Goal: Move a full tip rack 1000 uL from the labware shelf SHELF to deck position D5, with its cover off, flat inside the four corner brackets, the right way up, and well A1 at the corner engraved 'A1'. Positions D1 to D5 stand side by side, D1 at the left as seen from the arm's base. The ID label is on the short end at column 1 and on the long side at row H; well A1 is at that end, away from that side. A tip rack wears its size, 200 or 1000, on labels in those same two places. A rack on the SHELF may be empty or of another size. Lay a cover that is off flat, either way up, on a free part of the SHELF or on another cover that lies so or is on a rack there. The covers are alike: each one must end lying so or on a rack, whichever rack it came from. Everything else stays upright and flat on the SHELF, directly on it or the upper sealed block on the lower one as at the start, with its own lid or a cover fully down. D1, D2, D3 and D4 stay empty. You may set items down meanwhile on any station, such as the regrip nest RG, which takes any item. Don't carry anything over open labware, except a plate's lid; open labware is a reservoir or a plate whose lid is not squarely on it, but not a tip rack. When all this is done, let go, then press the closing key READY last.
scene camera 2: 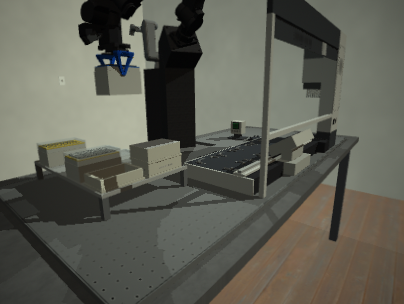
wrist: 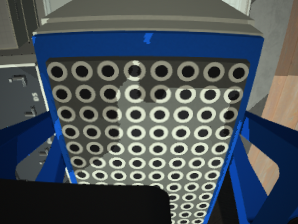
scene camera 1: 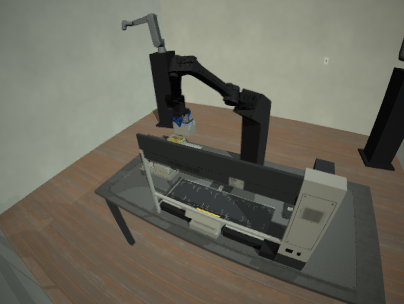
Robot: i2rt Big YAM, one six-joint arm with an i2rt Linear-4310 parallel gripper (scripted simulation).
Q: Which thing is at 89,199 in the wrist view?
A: My gripper.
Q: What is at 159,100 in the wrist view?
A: A tip rack.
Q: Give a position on a dark gantry beam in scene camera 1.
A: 275,179
